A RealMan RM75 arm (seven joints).
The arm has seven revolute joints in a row. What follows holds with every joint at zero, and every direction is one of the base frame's. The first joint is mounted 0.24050 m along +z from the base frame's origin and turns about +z. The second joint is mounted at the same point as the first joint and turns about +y. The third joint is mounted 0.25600 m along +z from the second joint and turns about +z. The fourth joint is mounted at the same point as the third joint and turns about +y. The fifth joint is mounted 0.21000 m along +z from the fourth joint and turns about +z. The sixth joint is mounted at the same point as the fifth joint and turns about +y. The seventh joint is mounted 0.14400 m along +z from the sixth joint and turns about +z. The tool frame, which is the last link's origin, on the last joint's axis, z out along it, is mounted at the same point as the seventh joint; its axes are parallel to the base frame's.
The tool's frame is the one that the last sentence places.
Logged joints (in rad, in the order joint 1, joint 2, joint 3, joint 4, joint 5, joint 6, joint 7), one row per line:
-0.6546, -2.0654, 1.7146, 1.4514, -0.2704, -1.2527, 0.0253
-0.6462, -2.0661, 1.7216, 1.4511, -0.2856, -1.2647, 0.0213
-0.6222, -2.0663, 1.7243, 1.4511, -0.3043, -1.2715, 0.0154
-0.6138, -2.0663, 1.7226, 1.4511, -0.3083, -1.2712, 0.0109
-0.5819, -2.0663, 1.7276, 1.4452, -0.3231, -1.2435, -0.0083
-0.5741, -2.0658, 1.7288, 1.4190, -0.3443, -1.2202, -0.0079
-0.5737, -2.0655, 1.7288, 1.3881, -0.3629, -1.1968, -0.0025
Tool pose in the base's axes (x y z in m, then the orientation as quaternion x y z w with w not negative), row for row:
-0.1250, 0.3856, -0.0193, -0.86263, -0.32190, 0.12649, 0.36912
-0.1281, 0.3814, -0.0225, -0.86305, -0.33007, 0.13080, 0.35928
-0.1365, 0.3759, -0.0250, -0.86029, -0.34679, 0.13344, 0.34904
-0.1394, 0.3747, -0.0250, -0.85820, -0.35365, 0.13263, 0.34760
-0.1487, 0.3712, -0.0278, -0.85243, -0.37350, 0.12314, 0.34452
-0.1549, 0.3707, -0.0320, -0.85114, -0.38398, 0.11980, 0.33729
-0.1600, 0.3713, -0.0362, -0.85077, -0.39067, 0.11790, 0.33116
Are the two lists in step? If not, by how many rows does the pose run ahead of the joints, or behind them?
They are in step.
